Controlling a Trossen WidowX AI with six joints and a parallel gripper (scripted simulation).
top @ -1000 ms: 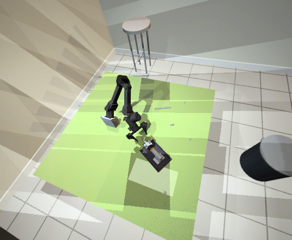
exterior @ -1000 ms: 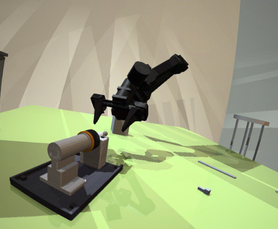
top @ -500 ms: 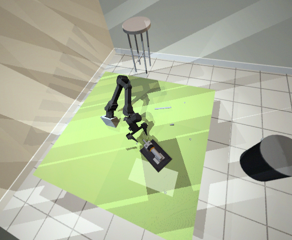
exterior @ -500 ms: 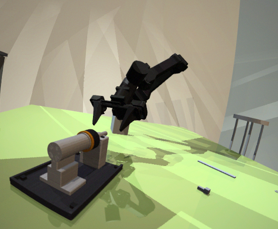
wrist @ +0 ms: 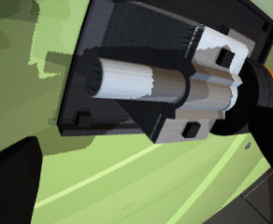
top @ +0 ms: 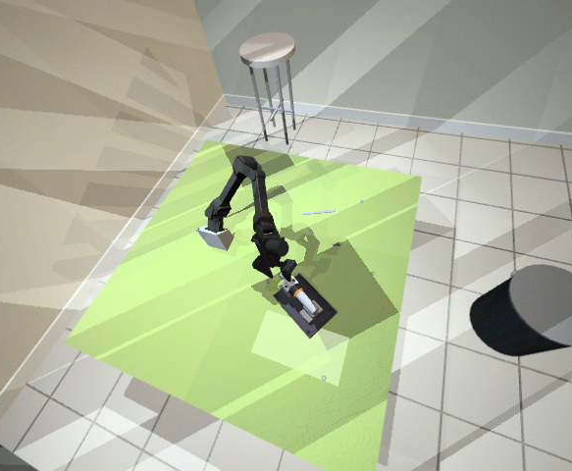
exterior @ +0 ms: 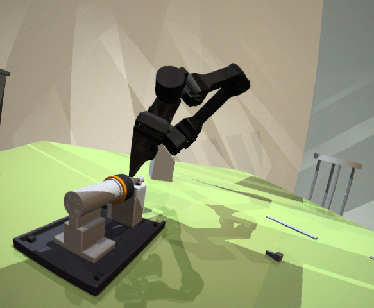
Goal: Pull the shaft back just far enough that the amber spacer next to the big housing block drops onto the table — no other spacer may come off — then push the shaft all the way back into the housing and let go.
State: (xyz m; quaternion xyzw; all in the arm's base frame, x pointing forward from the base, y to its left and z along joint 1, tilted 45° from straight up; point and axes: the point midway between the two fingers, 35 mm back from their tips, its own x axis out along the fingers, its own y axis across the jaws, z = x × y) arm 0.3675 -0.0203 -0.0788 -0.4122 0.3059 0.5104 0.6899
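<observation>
Right now my gripper tip is 40 mm short of the grey shaft and 10 mm above it. Round my gripper tip: black spacer: 80 mm ahead, 10 mm to the right, 10 mm below; amber spacer: 90 mm ahead, 20 mm to the right, 10 mm below.
</observation>
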